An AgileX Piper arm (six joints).
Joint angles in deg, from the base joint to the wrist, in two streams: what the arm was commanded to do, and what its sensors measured. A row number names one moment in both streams.
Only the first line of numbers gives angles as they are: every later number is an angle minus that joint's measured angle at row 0.
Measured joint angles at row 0:
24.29 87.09 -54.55 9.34 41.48 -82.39
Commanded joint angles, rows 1 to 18:
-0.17 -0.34 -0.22 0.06 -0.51 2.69
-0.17 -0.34 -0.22 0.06 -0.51 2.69
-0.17 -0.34 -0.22 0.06 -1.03 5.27
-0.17 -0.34 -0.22 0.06 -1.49 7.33
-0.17 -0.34 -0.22 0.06 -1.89 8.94
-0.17 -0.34 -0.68 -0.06 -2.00 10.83
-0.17 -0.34 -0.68 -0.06 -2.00 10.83
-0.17 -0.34 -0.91 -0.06 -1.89 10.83
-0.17 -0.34 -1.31 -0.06 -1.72 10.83
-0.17 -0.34 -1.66 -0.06 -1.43 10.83
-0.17 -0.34 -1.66 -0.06 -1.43 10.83
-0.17 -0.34 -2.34 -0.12 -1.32 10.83
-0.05 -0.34 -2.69 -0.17 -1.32 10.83
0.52 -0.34 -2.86 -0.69 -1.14 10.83
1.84 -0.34 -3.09 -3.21 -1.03 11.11
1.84 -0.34 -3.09 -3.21 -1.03 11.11
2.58 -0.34 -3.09 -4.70 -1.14 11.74
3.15 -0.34 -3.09 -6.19 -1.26 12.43
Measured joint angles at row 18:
1.61 0.00 -2.80 -2.87 -1.54 10.83
